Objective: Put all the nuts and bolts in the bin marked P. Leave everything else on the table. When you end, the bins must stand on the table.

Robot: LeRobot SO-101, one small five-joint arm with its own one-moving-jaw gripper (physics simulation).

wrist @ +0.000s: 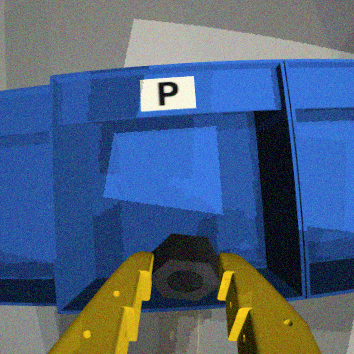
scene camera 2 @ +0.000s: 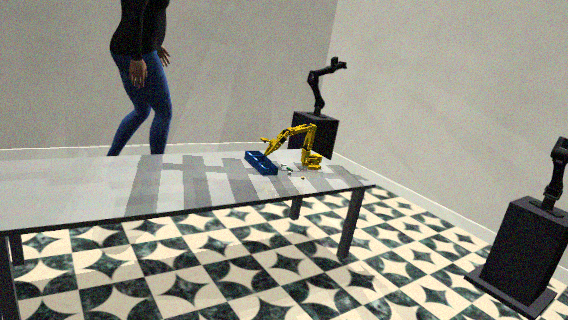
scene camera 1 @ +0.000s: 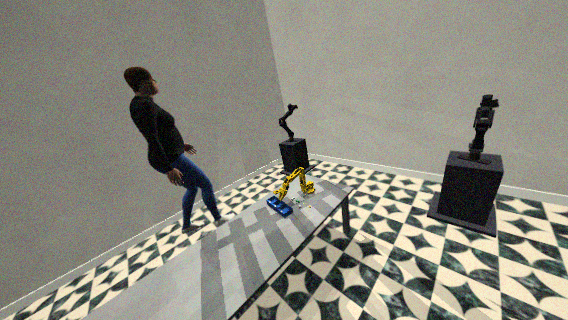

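Where they show: hand, its tool point: (wrist: 151, 269) (scene camera 2: 266, 155) (scene camera 1: 280, 200); arm's base, origin of its link: (scene camera 2: 308, 166) (scene camera 1: 307, 191).
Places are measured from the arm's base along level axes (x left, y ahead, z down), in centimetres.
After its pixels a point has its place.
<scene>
My gripper (wrist: 185, 277) @(z -6.6, x -4.8, y 27.0 cm) is shut on a black hex nut (wrist: 186, 265) @(z -7.1, x -5.7, y 27.1 cm), with one yellow jaw on each side of it. In the wrist view the nut shows over the near part of the blue bin marked P (wrist: 77, 210) @(z -2.5, x -1.6, y 28.9 cm), whose white P label (wrist: 168, 94) @(z -4.2, x -6.1, y 32.4 cm) is on its far wall. The floor of that bin shows no other thing in the part I can see. In the scene views the gripper is at the row of blue bins (scene camera 1: 279, 206) @(z -0.2, x -7.0, y 28.0 cm) (scene camera 2: 261, 163) @(z -3.3, x -1.6, y 31.4 cm). Small white and green things (scene camera 2: 289, 169) @(z -0.5, x 2.6, y 15.5 cm) lie on the table between the bins and the arm's base, too small to tell apart.
Further blue compartments adjoin the P bin on both sides in the wrist view. A small yellow thing (scene camera 2: 302, 178) @(z -0.3, x 14.9, y 15.8 cm) lies on the table (scene camera 2: 165, 200) @(z 0.0, x 22.0, y 89.4 cm) near the arm's base. A person (scene camera 1: 160, 125) stands behind the table. Two black arms on pedestals (scene camera 1: 470, 187) (scene camera 2: 525, 250) stand off the table.
</scene>
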